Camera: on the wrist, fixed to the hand. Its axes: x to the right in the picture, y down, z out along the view.
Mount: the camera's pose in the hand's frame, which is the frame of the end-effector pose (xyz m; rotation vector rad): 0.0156 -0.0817 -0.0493 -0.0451 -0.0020 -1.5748
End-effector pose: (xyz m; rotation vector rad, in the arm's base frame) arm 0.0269 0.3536 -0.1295 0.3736 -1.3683 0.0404
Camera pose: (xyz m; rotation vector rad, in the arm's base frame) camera 0.0968 0.2878 -0.1414 1.3027 -0.7634 -1.2712
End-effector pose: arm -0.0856 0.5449 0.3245 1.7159 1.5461 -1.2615
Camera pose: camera -0.1498 0.6126 0.3498 -0.1065 -2.4802 1.4319
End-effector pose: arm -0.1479 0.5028 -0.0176 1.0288 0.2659 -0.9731
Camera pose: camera -0.1914 0.5214 -0.1019 0.6358 1.1810 -2.3310
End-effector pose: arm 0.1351 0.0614 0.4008 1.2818 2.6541 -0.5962
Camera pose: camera 0.0644 0.0469 0.4651 0.9713 -2.7657 0.5065
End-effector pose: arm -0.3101 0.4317 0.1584 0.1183 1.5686 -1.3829
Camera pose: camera -0.3989 0.4349 0.1964 1.3261 -1.5322 2.2660
